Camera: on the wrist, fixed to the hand. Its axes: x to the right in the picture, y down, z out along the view.
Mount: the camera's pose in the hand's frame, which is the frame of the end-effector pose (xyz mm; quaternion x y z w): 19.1 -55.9 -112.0 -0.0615 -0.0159 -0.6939 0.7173
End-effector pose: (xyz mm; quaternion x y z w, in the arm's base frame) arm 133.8 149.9 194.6 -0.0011 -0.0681 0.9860 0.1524
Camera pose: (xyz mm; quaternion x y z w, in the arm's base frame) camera 134.9 223.4 91.5 0.0528 -0.1127 0.5973 0.7923
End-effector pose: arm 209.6 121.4 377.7 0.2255 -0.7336 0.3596 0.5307
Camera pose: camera 312.1 172.5 431.7 0.6439 -0.4003 -0.1590 0.6324
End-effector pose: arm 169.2 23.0 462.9 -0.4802 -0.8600 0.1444 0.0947
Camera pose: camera 148.4 29.1 587.7 0.2488 -0.9604 -0.0074 0.1249
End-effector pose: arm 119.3 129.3 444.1 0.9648 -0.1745 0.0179 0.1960
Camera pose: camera 160.2 214.3 528.6 0.8013 0.5401 -0.1492 0.2096
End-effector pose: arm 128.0 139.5 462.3 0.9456 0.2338 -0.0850 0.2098
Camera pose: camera 125.0 241.0 537.9 0.5018 0.8257 -0.2072 0.1534
